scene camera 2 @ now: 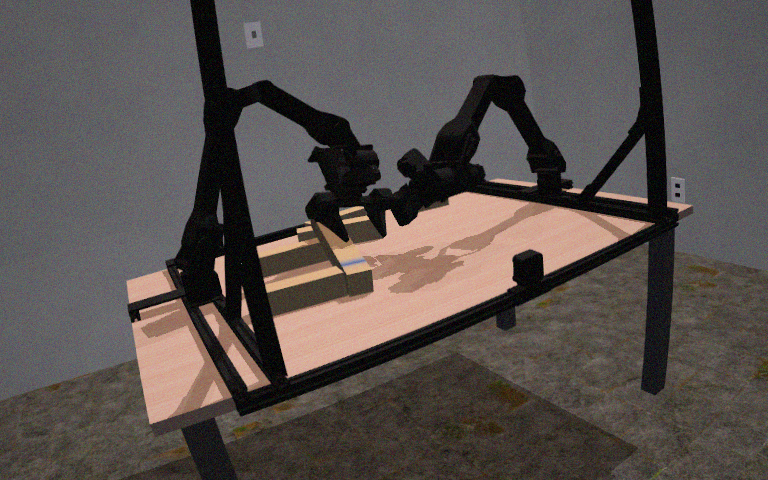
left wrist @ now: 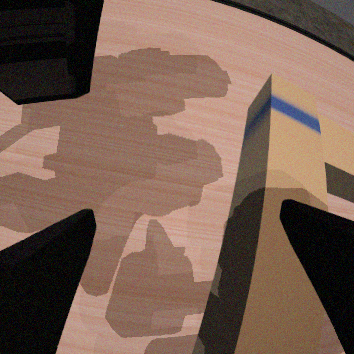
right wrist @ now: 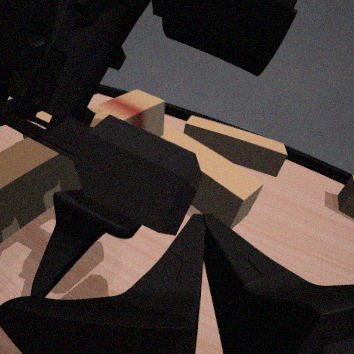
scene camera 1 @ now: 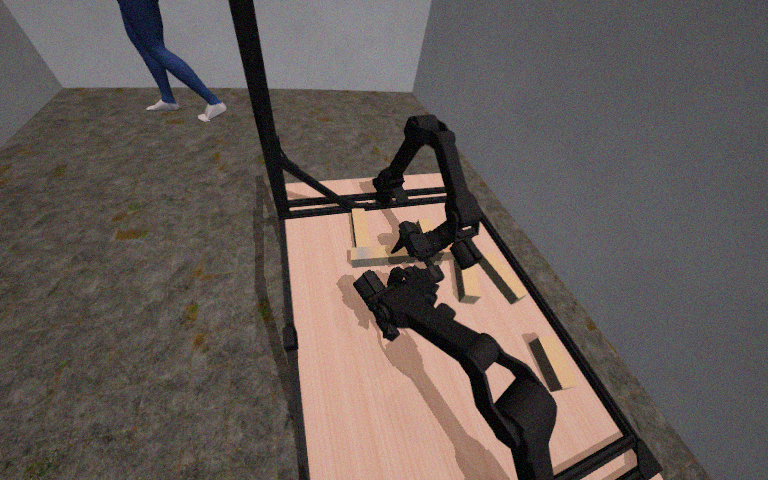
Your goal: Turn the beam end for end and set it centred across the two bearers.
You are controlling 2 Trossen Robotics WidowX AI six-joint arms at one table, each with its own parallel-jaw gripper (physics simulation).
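Pixels of known places: left gripper, fingertip midpoint: (scene camera 2: 366,238) (left wrist: 188,214) (scene camera 1: 398,266); right gripper, fingertip midpoint: (right wrist: 201,222) (scene camera 1: 437,286); left arm's base, origin of the base link: (scene camera 2: 204,299) (scene camera 1: 383,198); right arm's base, origin of the base link: (scene camera 2: 550,193).
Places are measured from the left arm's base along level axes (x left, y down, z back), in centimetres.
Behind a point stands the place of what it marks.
Note:
A long wooden beam (scene camera 1: 373,257) {x -11.9, y -3.6, z -28.2 cm} (scene camera 2: 359,270) {x -17.4, y -2.6, z -25.2 cm} (left wrist: 292,155) {x -10.1, y -3.9, z -27.1 cm} (right wrist: 155,117) {x 13.3, y -6.6, z -34.0 cm} lies across two wooden bearers, with a blue band at its end nearer scene camera 2 and a red band at its far end. One bearer (scene camera 1: 361,226) {x -12.2, y -2.5, z -14.8 cm} (scene camera 2: 305,284) {x -14.8, y -2.1, z -16.1 cm} (left wrist: 340,150) {x -12.7, y -2.5, z -20.7 cm} is at the blue end; the other bearer (scene camera 1: 424,225) {x 9.4, y -2.5, z -17.8 cm} (scene camera 2: 297,257) {x 7.4, y -0.5, z -22.6 cm} is partly hidden by the left arm in scene camera 1. My left gripper (scene camera 2: 365,237) {x -5.7, y -4.1, z -33.1 cm} (left wrist: 188,214) {x -5.7, y -4.1, z -33.1 cm} is open and low over the beam; one finger overlaps its top, the other stands beside it. My right gripper (right wrist: 201,222) {x 1.2, y -8.1, z -43.4 cm} is shut and empty, close beside the left one.
Two loose wooden blocks, a nearer block (scene camera 1: 468,283) {x 13.5, y -3.1, z -42.3 cm} (right wrist: 230,172) {x 14.4, y -3.1, z -43.2 cm} and a farther block (scene camera 1: 504,277) {x 26.9, y -2.5, z -42.7 cm} (right wrist: 235,137) {x 25.8, y -2.5, z -41.6 cm}, lie past the red end. Another block (scene camera 1: 557,362) {x 26.3, y -2.8, z -68.5 cm} lies near the rail at the right in scene camera 1. A black frame post (scene camera 1: 263,107) {x -35.6, y -35.8, z -3.8 cm} (scene camera 2: 249,249) {x -37.4, y -16.4, z -3.0 cm} rises from the table edge.

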